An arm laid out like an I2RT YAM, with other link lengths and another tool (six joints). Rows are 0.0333 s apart.
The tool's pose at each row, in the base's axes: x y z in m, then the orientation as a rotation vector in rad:
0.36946, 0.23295, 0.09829, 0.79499, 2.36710, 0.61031
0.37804, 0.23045, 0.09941, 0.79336, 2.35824, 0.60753
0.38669, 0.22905, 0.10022, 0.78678, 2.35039, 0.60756
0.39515, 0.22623, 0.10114, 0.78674, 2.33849, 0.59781
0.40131, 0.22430, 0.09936, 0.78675, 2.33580, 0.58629
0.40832, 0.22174, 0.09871, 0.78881, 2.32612, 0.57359
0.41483, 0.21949, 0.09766, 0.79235, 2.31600, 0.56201
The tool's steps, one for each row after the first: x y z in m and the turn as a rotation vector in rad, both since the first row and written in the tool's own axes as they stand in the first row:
-0.00775, 0.00224, 0.00402, -0.00229, -0.00898, -0.00144
-0.01471, 0.00512, 0.00856, -0.00730, -0.01623, -0.00578
-0.02251, 0.00696, 0.01258, -0.00611, -0.03056, -0.00771
-0.02722, 0.00700, 0.01733, -0.00015, -0.03746, -0.01051
-0.03332, 0.00756, 0.02165, 0.00440, -0.05084, -0.01176
-0.03874, 0.00792, 0.02601, 0.00857, -0.06408, -0.01162

